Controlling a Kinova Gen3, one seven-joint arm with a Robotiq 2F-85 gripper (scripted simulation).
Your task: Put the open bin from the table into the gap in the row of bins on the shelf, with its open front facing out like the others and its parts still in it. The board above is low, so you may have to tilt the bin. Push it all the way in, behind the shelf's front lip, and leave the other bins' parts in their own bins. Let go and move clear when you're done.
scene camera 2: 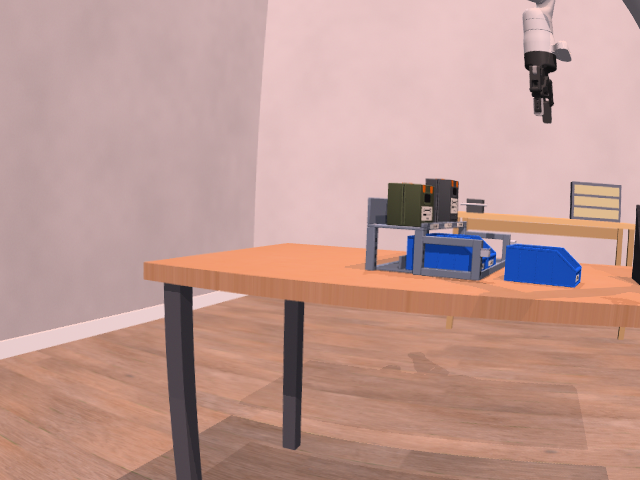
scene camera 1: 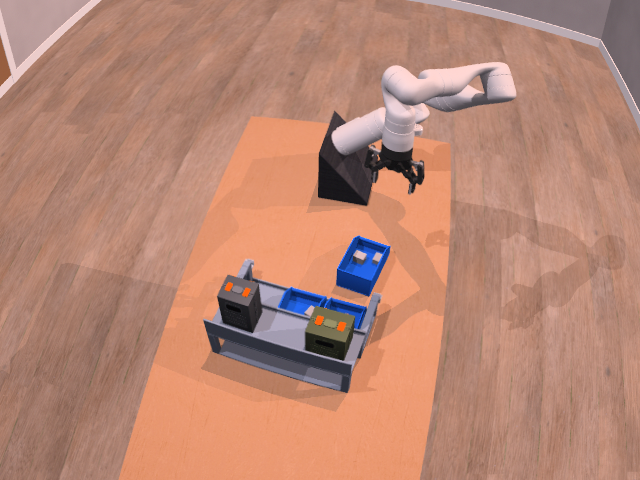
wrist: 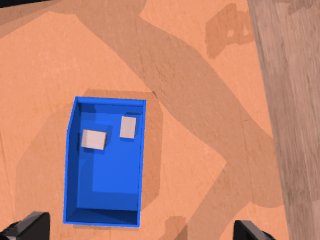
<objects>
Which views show the blue bin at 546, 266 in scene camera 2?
Scene camera 2, scene camera 1 and the wrist view: all of them.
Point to an olive box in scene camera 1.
328, 333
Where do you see a grey shelf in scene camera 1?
279, 333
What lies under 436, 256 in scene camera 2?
A blue bin.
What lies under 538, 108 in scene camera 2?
My gripper.
</objects>
